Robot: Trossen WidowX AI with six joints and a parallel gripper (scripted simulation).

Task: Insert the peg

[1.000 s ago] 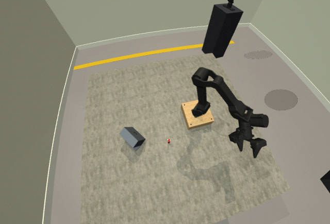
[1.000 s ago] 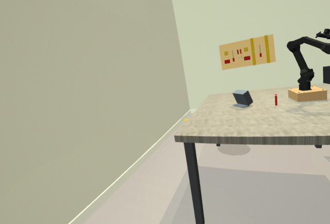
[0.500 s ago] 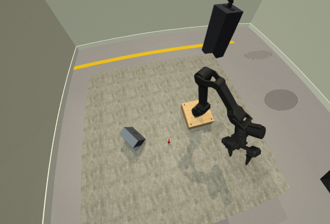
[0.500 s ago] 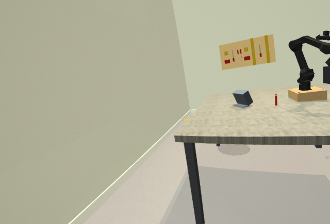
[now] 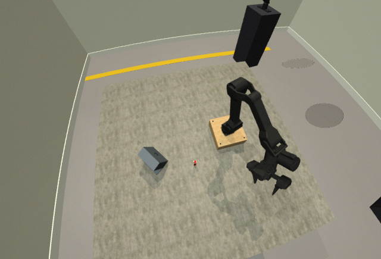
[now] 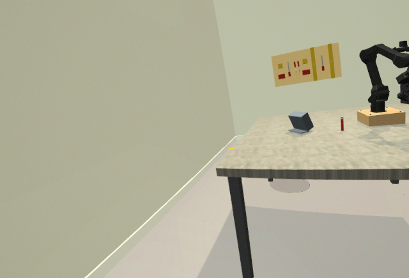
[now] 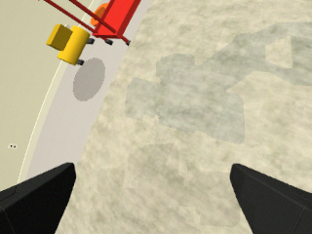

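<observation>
Right now my gripper tip is 25 cm to the left of the red peg, 24 cm short of it and 11 cm above it. Round my gripper tip: grey sloped panel (45 cm ahead, 35 cm to the right, 10 cm below).
</observation>
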